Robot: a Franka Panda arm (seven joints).
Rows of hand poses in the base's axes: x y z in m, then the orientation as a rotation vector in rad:
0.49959, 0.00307, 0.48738, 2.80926, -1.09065, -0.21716
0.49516, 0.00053, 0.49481, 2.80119, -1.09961, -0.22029
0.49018, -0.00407, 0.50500, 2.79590, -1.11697, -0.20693
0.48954, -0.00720, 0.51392, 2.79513, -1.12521, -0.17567
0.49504, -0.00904, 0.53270, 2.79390, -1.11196, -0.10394
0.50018, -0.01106, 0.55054, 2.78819, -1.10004, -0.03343
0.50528, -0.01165, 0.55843, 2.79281, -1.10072, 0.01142
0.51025, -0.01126, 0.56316, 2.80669, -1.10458, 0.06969
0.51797, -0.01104, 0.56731, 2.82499, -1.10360, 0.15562
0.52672, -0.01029, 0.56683, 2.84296, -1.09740, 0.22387
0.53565, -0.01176, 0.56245, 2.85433, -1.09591, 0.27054
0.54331, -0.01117, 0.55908, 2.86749, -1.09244, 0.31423
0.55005, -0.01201, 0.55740, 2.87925, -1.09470, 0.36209
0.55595, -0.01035, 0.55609, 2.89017, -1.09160, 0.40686
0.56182, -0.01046, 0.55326, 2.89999, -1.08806, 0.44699
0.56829, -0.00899, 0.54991, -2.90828, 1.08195, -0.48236
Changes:
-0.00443, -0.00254, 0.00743, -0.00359, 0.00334, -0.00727
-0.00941, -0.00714, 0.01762, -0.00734, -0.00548, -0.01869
-0.01005, -0.01027, 0.02654, -0.01489, -0.02509, -0.02272
-0.00455, -0.01211, 0.04532, -0.03987, -0.06549, -0.01142
0.00059, -0.01413, 0.06316, -0.06666, -0.10466, -0.00186
0.00569, -0.01472, 0.07105, -0.07331, -0.13401, 0.00032
0.01066, -0.01433, 0.07578, -0.07313, -0.17534, 0.00254
0.01838, -0.01411, 0.07993, -0.07465, -0.23478, 0.00950
0.02713, -0.01336, 0.07945, -0.07257, -0.28240, 0.01887
0.03606, -0.01483, 0.07507, -0.07028, -0.31510, 0.02326
0.04372, -0.01424, 0.07170, -0.06577, -0.34616, 0.02900
0.05046, -0.01508, 0.07002, -0.06077, -0.38017, 0.03093
0.05636, -0.01342, 0.06871, -0.05696, -0.41130, 0.03592
0.06223, -0.01353, 0.06588, -0.05315, -0.43910, 0.04080
0.06870, -0.01206, 0.06253, -0.04807, -0.46413, 0.04666

